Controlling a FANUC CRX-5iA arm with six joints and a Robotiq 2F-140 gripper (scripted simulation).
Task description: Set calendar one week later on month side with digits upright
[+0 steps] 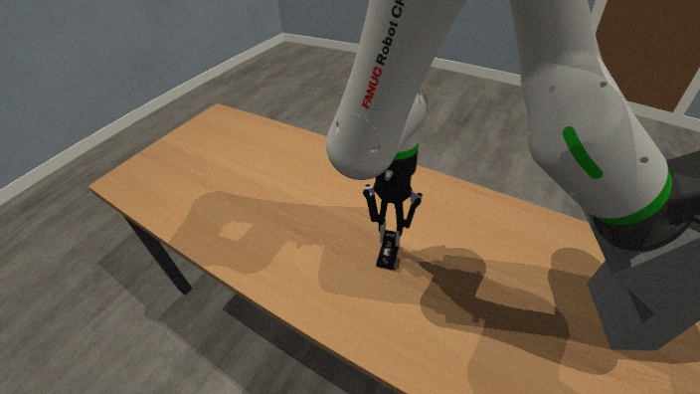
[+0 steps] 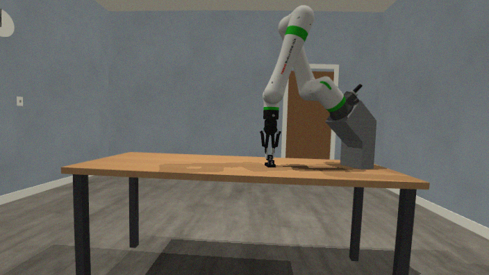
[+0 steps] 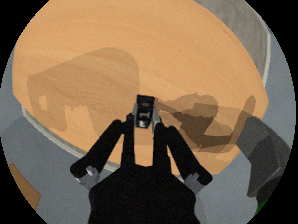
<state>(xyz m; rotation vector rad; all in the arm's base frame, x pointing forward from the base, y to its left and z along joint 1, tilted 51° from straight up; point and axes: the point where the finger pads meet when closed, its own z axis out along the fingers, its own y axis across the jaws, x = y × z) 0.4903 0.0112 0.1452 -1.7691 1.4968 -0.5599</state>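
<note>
Right now the tray is 7 cm below my hand, 2 cm to the left of it and 1 cm behind it.
</note>
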